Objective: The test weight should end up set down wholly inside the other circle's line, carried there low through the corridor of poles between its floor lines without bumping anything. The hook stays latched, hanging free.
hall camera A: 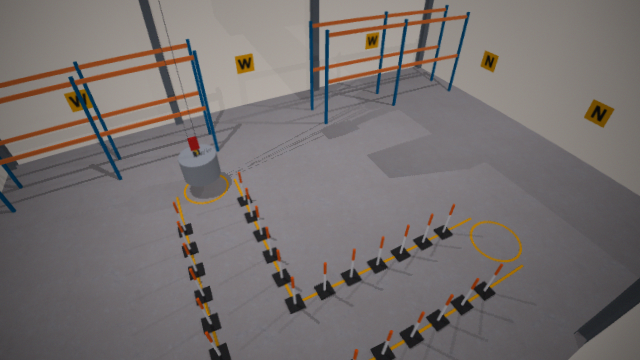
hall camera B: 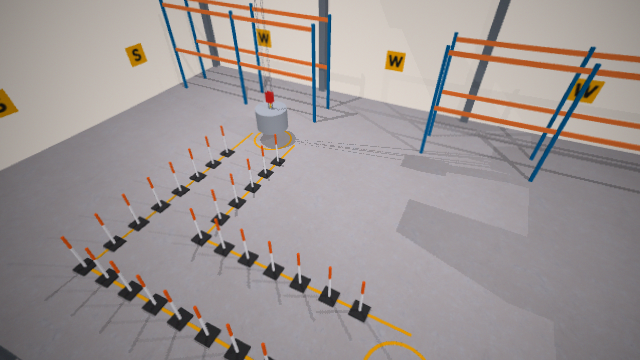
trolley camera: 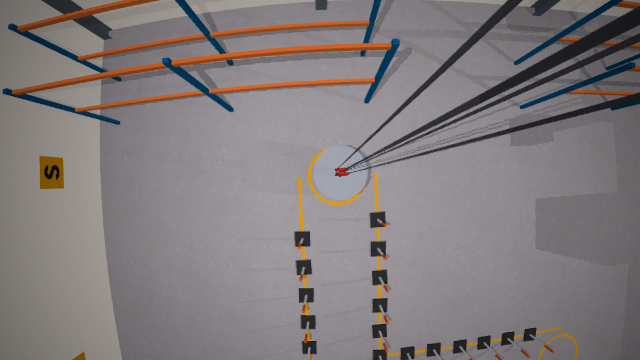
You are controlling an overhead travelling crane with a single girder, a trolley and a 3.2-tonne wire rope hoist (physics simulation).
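Observation:
The test weight, a grey cylinder, hangs upright a little above the floor, over its circle's yellow line. My hook, under a red block, is at the weight's top centre and appears shut on it; the latch is too small to see. The ropes run up at a slant in the trolley view. The other circle's line lies at the far end of the L-shaped corridor; it is cut off in hall camera B and the trolley view.
Red-and-white poles on black feet stand along both yellow floor lines, which start beside the weight. A blue-and-orange rack stands behind the weight. Another rack stands along the same wall.

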